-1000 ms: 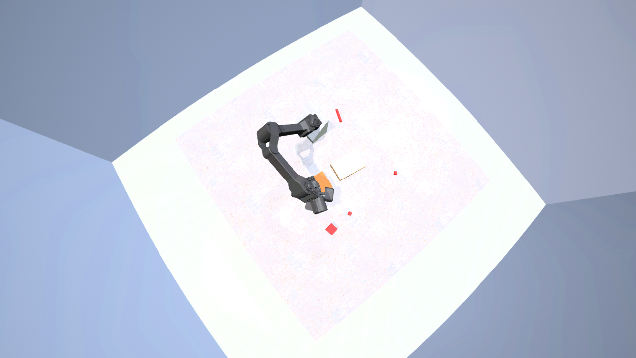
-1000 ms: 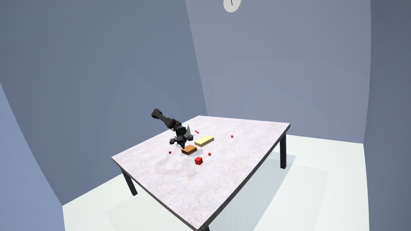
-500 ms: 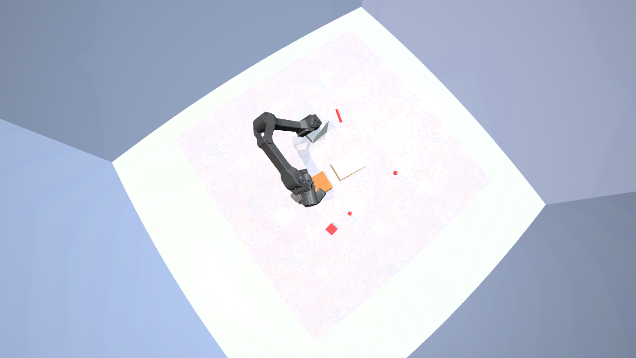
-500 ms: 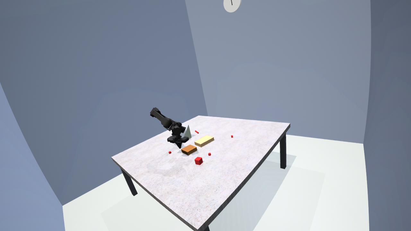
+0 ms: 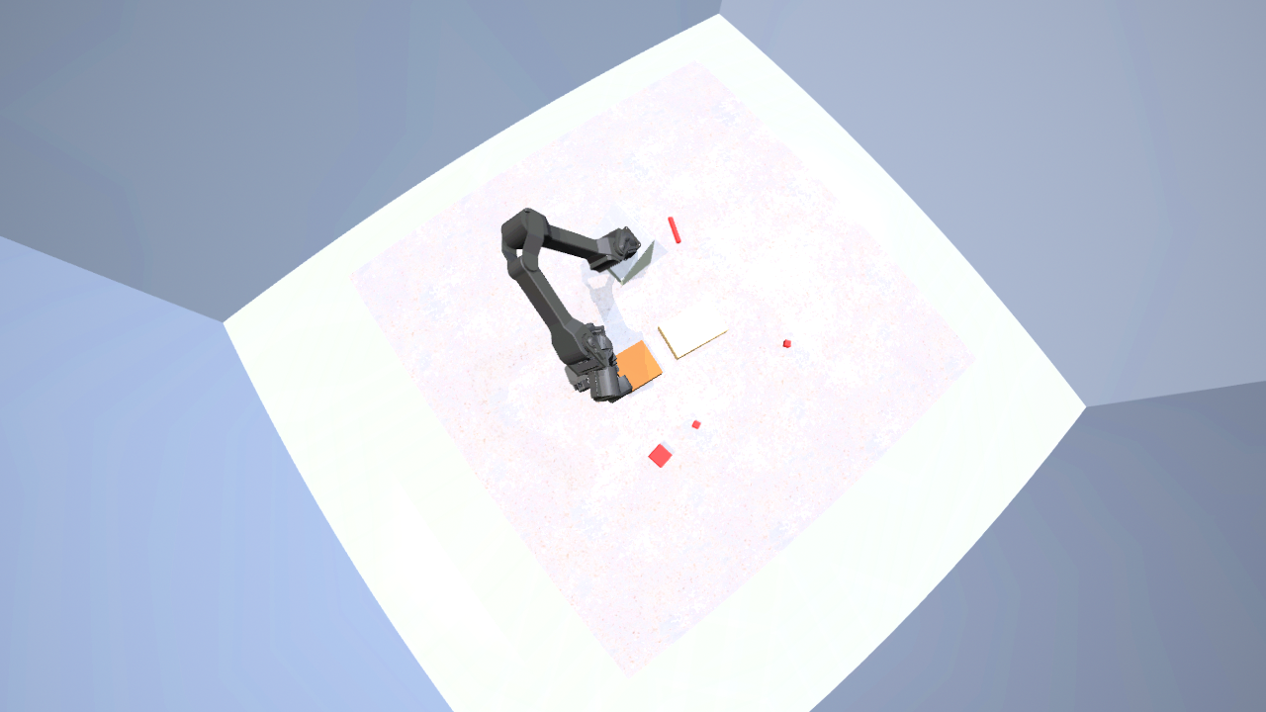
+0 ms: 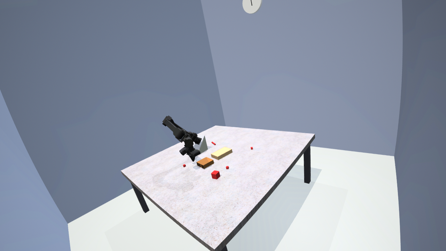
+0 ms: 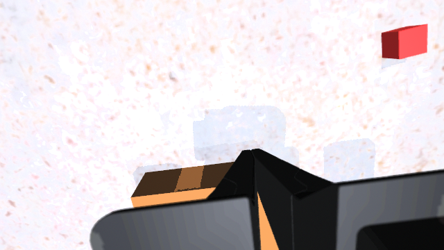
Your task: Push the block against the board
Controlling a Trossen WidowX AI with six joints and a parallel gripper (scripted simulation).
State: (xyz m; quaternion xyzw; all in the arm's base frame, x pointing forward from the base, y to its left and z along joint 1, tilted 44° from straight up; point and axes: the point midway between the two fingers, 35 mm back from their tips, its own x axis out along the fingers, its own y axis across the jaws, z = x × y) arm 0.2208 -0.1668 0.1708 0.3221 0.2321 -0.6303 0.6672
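My gripper tip is now 80 mm to the right of the orange square block, 40 mm short of it and 40 mm above it. From my gripper tip the other things lie so: red cube 250 mm ahead, 40 mm below, 10 mm to the right; red stick 400 mm to the left, 210 mm behind, 50 mm below; pale cream board 260 mm to the left, 50 mm ahead, 40 mm below.
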